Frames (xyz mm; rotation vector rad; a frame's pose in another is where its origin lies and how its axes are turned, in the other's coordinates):
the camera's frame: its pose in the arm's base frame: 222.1 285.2 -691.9 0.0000 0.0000 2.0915
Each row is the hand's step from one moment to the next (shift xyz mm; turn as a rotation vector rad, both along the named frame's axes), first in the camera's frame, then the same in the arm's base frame.
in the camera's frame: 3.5 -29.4 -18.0 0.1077 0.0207 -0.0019
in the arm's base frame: 23.8 17.7 -18.0 -0.0715 0.0831 -0.0019
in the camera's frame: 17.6 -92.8 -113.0 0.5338 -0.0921 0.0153
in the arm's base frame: 71.7 61.4 -113.0 -0.1857 0.5089 0.0153
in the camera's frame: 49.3 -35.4 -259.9 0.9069 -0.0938 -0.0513
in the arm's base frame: 6.2 60.4 -259.9 -0.3698 0.8334 -0.0513
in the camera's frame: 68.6 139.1 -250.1 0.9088 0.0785 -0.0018
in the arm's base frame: -154.8 -9.7 -250.1 -0.5202 0.7493 -0.0018
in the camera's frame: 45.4 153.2 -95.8 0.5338 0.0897 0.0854
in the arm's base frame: -155.5 -36.8 -95.8 -0.3434 0.4184 0.0854
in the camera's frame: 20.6 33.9 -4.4 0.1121 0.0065 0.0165
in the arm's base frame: -39.7 1.0 -4.4 -0.0614 0.0940 0.0165
